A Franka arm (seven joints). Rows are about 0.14 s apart.
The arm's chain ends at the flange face. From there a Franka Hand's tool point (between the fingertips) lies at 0.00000 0.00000 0.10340 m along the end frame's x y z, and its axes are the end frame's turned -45 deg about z.
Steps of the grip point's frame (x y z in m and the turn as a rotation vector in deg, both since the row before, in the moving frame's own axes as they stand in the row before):
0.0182, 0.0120, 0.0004, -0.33, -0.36, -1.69
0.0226, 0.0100, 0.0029, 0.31, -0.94, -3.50
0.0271, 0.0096, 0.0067, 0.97, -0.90, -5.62
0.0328, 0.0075, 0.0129, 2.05, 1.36, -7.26
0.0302, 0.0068, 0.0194, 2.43, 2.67, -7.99
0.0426, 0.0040, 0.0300, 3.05, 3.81, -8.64
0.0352, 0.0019, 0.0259, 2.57, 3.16, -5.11
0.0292, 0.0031, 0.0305, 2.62, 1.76, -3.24
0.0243, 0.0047, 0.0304, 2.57, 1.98, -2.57
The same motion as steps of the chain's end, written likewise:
0.0214, -0.0053, 0.0004, -0.49, -0.02, -1.69
0.0246, -0.0098, 0.0029, -0.45, -0.88, -3.50
0.0283, -0.0124, 0.0067, 0.05, -1.32, -5.62
0.0296, -0.0136, 0.0130, 2.41, -0.49, -7.26
0.0263, -0.0100, 0.0196, 3.61, 0.17, -7.99
0.0326, -0.0185, 0.0304, 4.85, 0.54, -8.64
0.0258, -0.0162, 0.0262, 4.05, 0.42, -5.11
0.0241, -0.0129, 0.0307, 3.10, -0.61, -3.24
0.0214, -0.0081, 0.0306, 3.22, -0.42, -2.57

